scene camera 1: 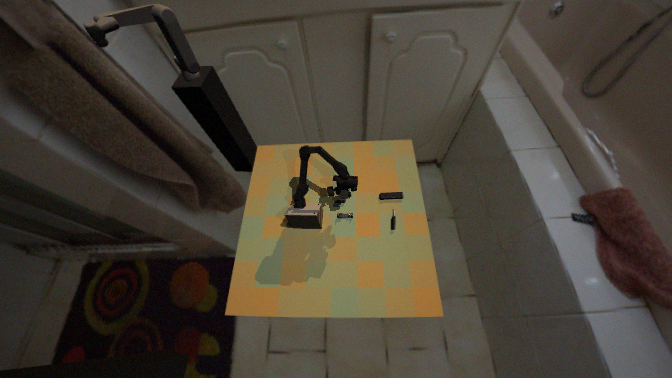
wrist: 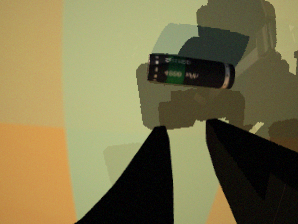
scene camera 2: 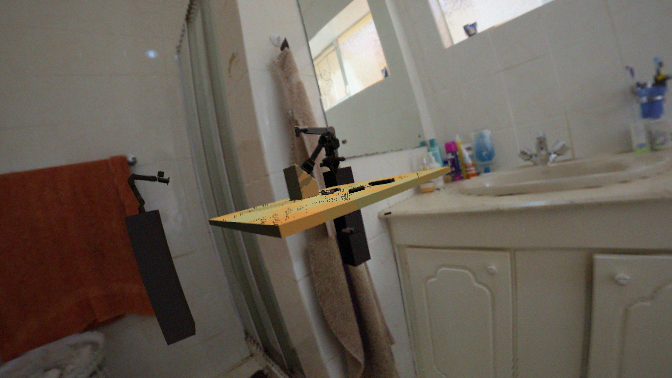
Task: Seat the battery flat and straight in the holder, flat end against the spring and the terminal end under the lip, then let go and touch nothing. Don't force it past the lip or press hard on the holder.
Observation:
The pictures show: the gripper and a battery.

